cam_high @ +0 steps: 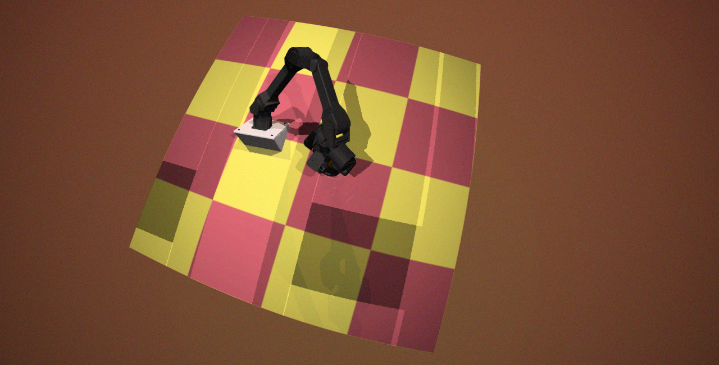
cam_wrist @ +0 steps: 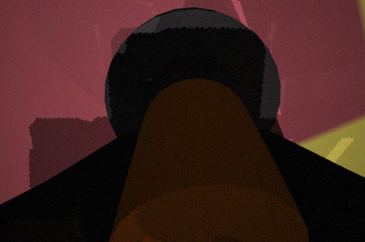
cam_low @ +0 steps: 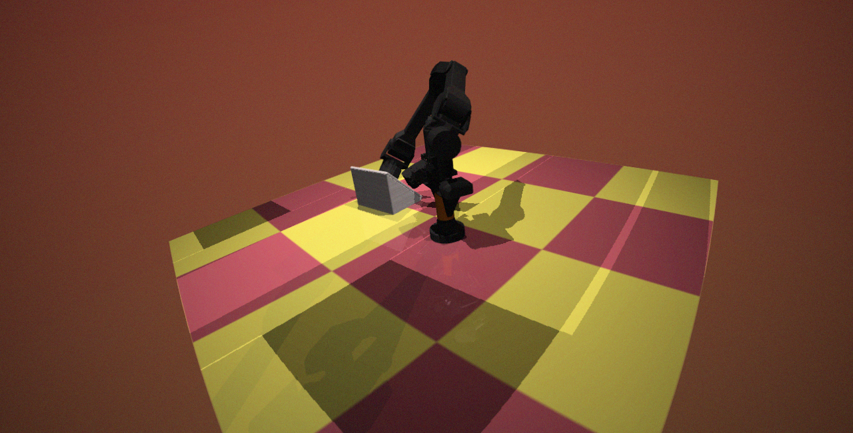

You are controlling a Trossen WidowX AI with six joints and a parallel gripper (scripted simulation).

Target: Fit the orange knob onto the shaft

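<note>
Right now my gripper tip is 3 cm above the round dark pedestal. Also, from my gripper tip: orange knob 2 cm above.
</note>
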